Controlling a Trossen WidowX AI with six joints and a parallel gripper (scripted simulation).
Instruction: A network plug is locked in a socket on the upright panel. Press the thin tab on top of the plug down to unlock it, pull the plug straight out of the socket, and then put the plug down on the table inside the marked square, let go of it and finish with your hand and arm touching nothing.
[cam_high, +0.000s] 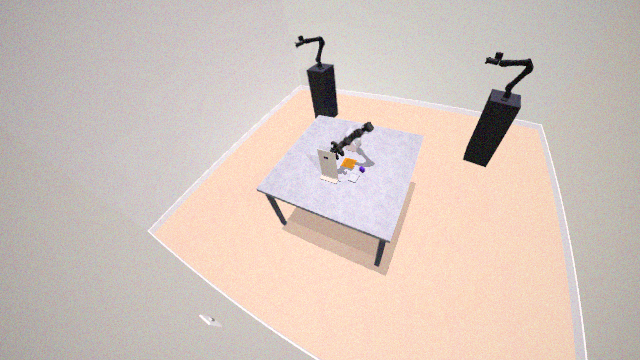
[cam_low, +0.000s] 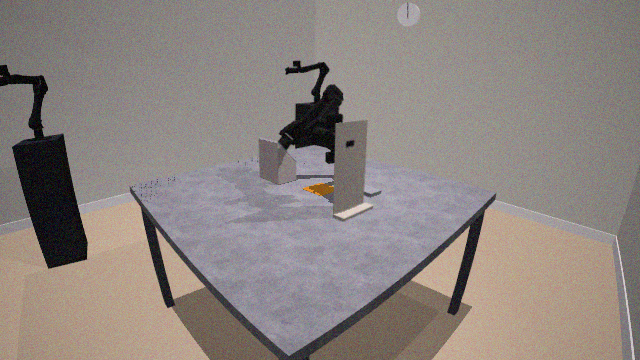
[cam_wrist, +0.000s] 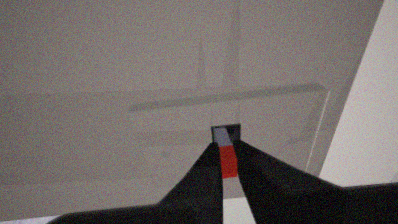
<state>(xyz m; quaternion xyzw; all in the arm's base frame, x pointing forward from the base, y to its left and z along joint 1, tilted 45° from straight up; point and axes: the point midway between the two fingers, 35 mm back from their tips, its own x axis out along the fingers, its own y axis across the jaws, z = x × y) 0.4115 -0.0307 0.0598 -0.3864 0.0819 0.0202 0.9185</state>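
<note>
Right now the orange marked square is 250 mm below my gripper tip, 220 mm behind it and 60 mm to the left of it. Round my gripper tip: flat pale plate (240 mm below, 200 mm to the left, 80 mm behind); then network plug (right at my gripper tip); then upright beige panel (100 mm below, 30 mm ahead).
</note>
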